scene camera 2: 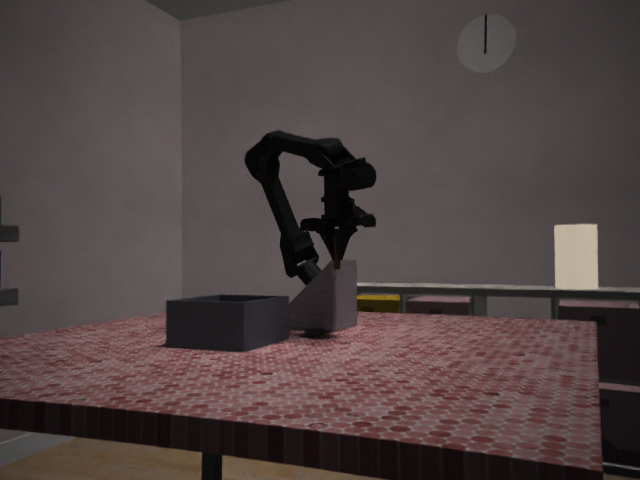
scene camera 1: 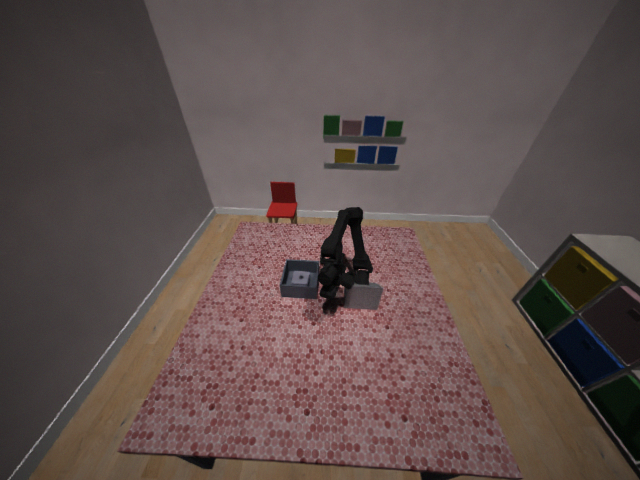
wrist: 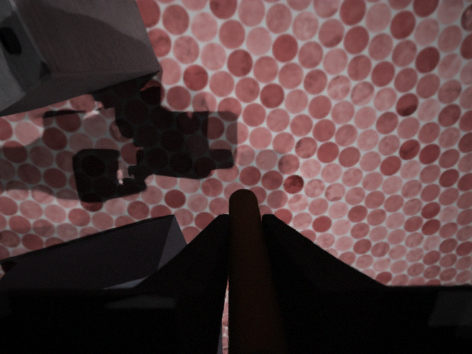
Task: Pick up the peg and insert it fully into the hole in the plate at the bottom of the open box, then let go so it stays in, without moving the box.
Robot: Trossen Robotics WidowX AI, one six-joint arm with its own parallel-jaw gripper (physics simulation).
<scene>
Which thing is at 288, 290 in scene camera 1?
A dark grey box.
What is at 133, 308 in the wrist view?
My gripper.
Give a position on a dark grey box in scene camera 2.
235, 323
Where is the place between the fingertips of my gripper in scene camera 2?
337, 259
</scene>
